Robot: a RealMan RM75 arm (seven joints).
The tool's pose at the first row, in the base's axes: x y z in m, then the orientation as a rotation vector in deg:
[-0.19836 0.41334 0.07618 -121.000 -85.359 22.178]
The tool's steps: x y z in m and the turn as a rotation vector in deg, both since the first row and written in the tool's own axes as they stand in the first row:
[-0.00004 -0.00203 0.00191 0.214 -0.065 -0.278]
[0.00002 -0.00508 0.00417 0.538 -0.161 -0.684]
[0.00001 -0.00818 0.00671 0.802 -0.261 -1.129]
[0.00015 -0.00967 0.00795 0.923 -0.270 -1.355]
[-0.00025 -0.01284 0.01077 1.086 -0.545 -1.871]
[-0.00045 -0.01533 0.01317 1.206 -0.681 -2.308]
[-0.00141 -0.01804 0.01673 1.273 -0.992 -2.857]
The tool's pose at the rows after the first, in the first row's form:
[-0.20094 0.41430 0.07575 -120.612 -85.568 22.291]
[-0.20446 0.41571 0.07562 -120.036 -85.867 22.463]
[-0.20819 0.41714 0.07528 -119.473 -86.234 22.586]
[-0.20995 0.41796 0.07511 -119.194 -86.403 22.592]
[-0.21401 0.41911 0.07455 -118.665 -86.986 22.814]
[-0.21726 0.42017 0.07397 -118.221 -87.433 22.883]
[-0.22154 0.42086 0.07251 -117.737 -88.112 23.068]

